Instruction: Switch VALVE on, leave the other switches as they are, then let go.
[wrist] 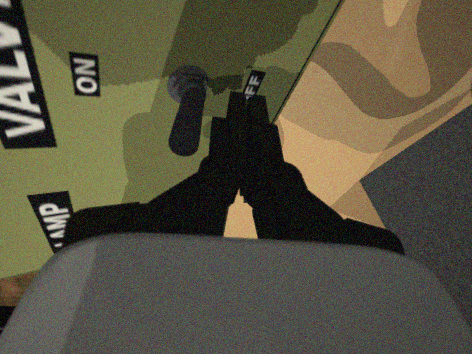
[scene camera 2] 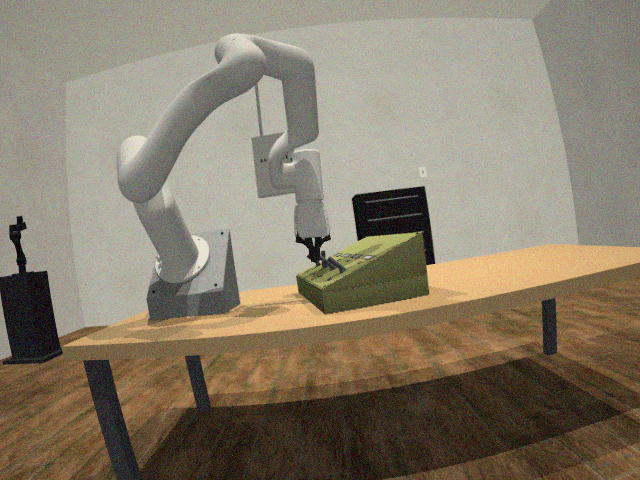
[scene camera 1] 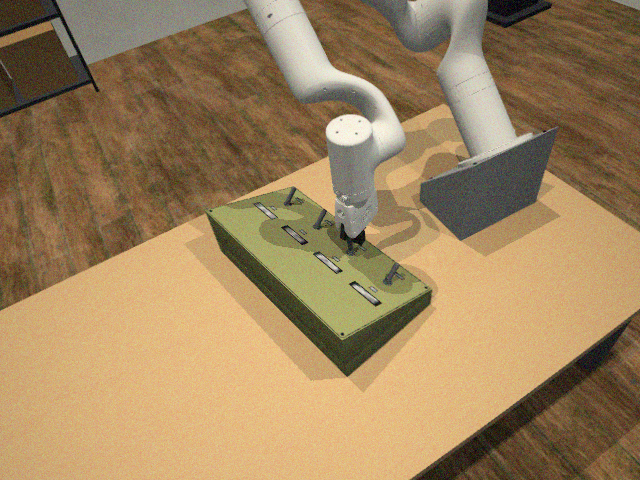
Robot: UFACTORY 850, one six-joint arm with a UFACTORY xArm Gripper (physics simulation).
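My gripper (scene camera 1: 354,243) (scene camera 2: 314,261) (wrist: 241,118) is shut and empty, its fingertips low over the OFF side of the VALVE switch on the green panel (scene camera 1: 279,258) (scene camera 2: 377,268) (wrist: 100,185). The VALVE lever (scene camera 1: 350,248) (scene camera 2: 323,255) (wrist: 186,122) stands beside the fingers on their ON side, close to upright, its tip short of the ON tag (wrist: 85,74). A narrow gap shows between lever and fingers in the wrist view. The fingers partly cover the OFF tag (wrist: 255,83). The VALVE label (scene camera 1: 327,262) (wrist: 27,90) lies past the ON tag.
The LAMP label (scene camera 1: 364,292) (wrist: 54,217) and its lever (scene camera 1: 392,272) are on one side of VALVE; two more levers (scene camera 1: 320,219) (scene camera 1: 290,196) stand on the other, all three leaning toward the robot. The grey base bracket (scene camera 1: 491,193) (scene camera 2: 193,302) stands behind the panel on the wooden table (scene camera 1: 206,387) (scene camera 2: 496,268).
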